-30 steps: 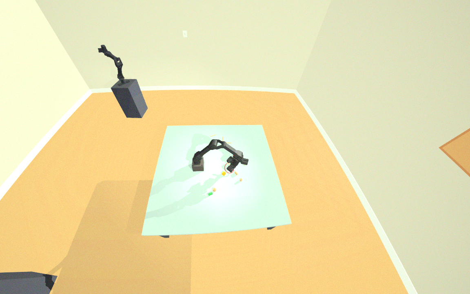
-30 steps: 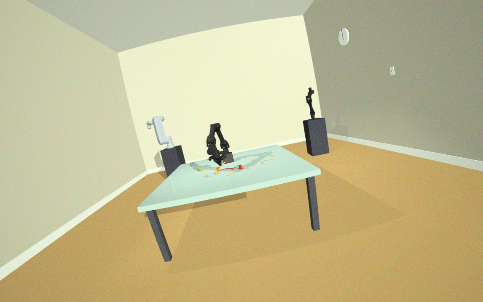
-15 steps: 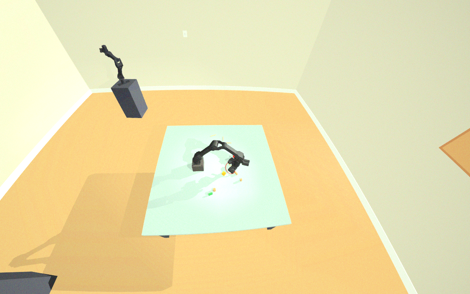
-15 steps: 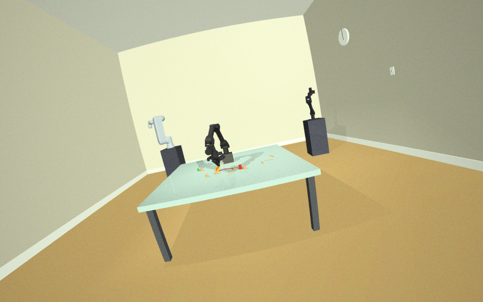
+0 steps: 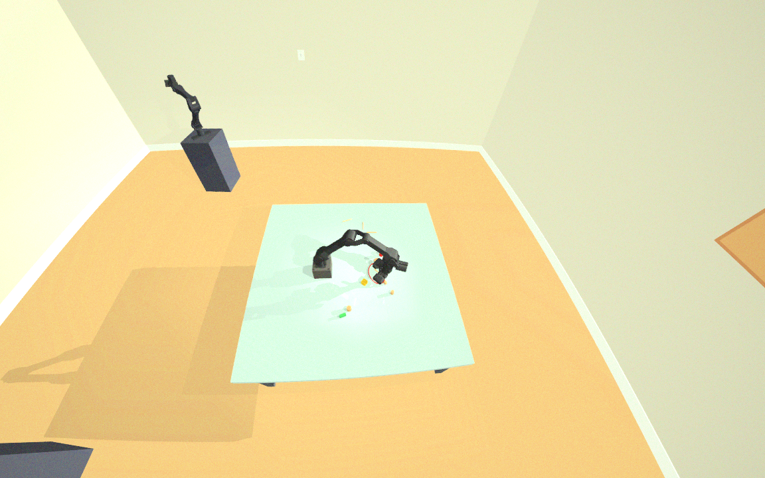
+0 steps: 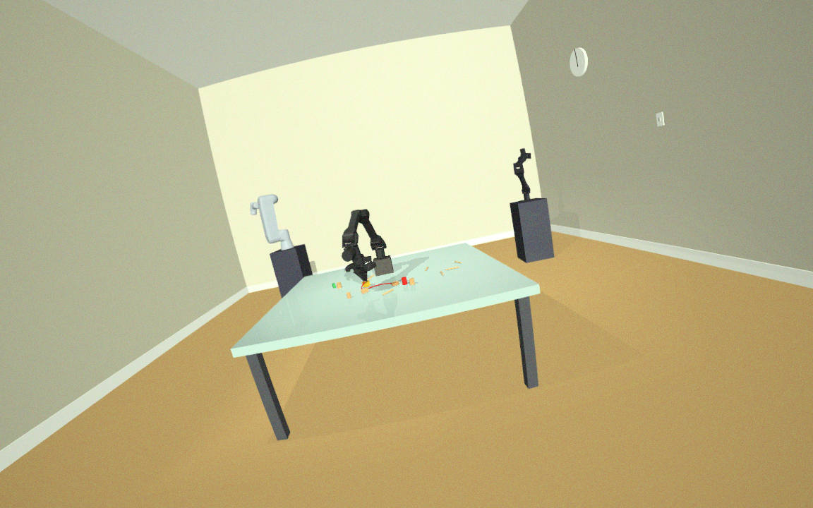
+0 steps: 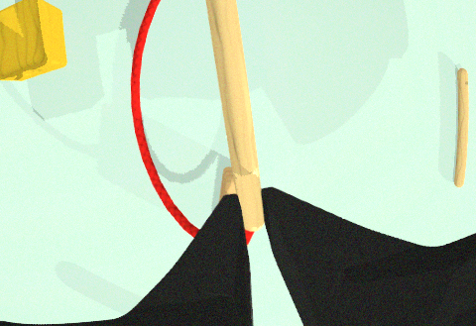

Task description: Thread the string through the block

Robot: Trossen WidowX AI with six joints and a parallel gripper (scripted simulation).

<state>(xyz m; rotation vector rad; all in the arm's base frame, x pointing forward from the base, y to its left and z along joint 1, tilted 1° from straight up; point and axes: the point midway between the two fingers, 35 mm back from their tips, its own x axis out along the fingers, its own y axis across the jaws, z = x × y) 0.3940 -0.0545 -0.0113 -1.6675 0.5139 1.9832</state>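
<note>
The yellow cube is 11 cm behind my gripper tip, 3 cm to the right of it and 4 cm below it. Also, from my gripper tip: thin wooden stick 1 cm behind, 1 cm to the left; then red cylinder 20 cm to the left, 4 cm below; then round wooden button 3 cm behind, 15 cm to the left, 5 cm below.
</note>
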